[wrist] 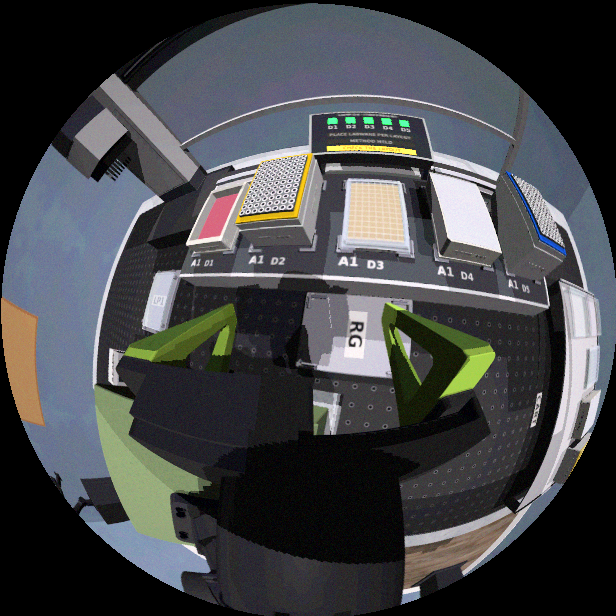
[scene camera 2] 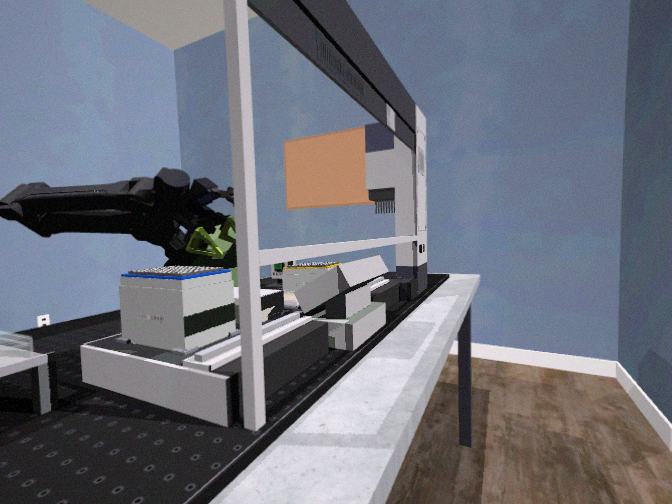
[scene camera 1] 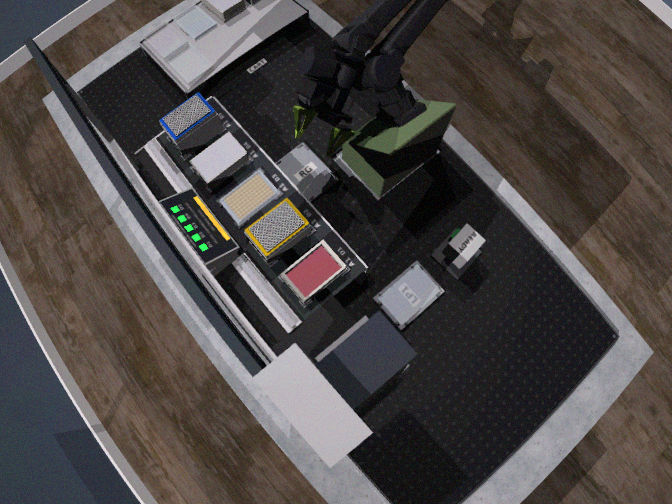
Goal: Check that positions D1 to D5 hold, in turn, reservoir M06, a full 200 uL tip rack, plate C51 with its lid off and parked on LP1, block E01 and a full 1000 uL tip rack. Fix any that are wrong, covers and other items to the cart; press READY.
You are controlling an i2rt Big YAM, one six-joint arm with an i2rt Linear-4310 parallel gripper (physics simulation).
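Note:
The deck row holds a red reservoir [scene camera 1: 313,269] at D1, a yellow-rimmed tip rack [scene camera 1: 276,226] at D2, an uncovered tan plate [scene camera 1: 249,196] at D3, a white-topped block [scene camera 1: 218,157] at D4 and a blue-rimmed tip rack [scene camera 1: 187,115] at D5. The wrist view shows the same row: reservoir [wrist: 217,217], yellow rack [wrist: 275,189], plate [wrist: 374,213], block [wrist: 464,213], blue rack [wrist: 537,221]. The status panel [wrist: 367,135] shows five green lights. My gripper [wrist: 310,344] is open and empty above the RG pad [wrist: 353,341]. The READY button box [scene camera 1: 461,248] stands right of the deck.
The LP1 spot [scene camera 1: 408,293] carries a pale flat square. The cart [scene camera 1: 217,37] stands at the far end with pale items on it. A dark box [scene camera 1: 369,355] and a white panel [scene camera 1: 312,404] sit at the near end. The arm's green base [scene camera 1: 396,146] is beside the RG pad. A gantry frame [scene camera 2: 244,217] spans the deck.

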